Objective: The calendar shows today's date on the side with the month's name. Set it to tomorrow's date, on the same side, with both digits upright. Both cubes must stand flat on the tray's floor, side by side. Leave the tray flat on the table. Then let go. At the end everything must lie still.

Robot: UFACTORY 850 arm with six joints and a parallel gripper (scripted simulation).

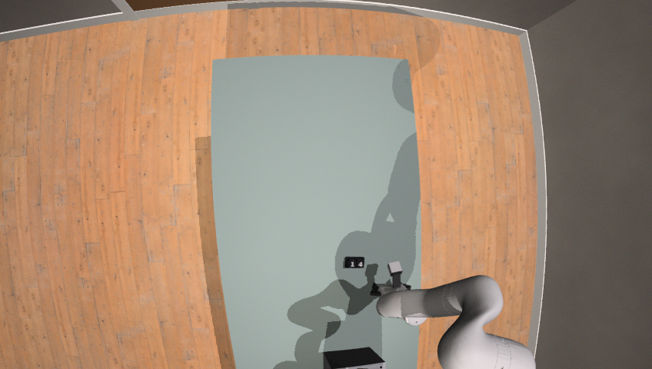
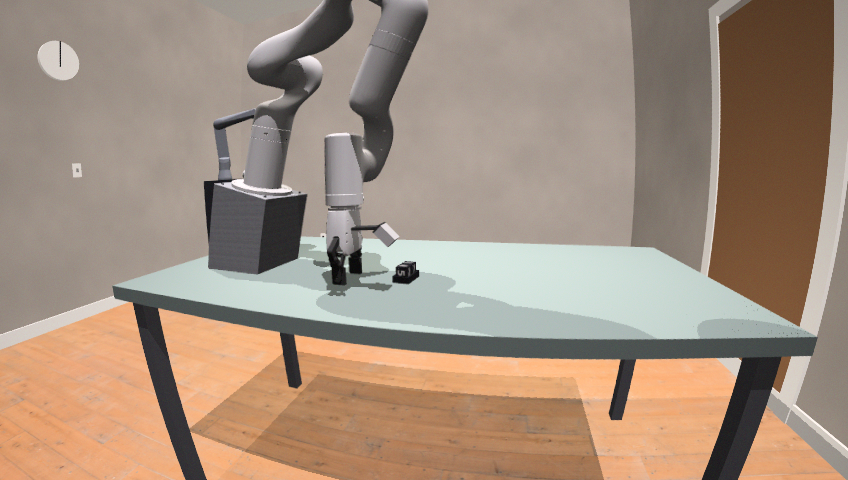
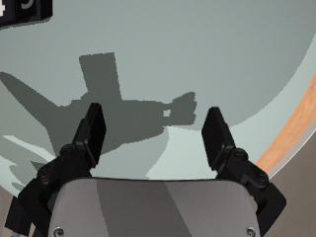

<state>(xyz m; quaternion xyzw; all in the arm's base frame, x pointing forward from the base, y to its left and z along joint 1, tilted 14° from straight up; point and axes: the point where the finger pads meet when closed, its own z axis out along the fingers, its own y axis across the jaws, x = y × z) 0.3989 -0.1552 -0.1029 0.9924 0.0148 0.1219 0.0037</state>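
My gripper is now 110 mm to the right of the black cube, 100 mm short of it and 10 mm above it. From my hand the other things lie so: black tray: 120 mm to the left, 100 mm ahead, 30 mm below.
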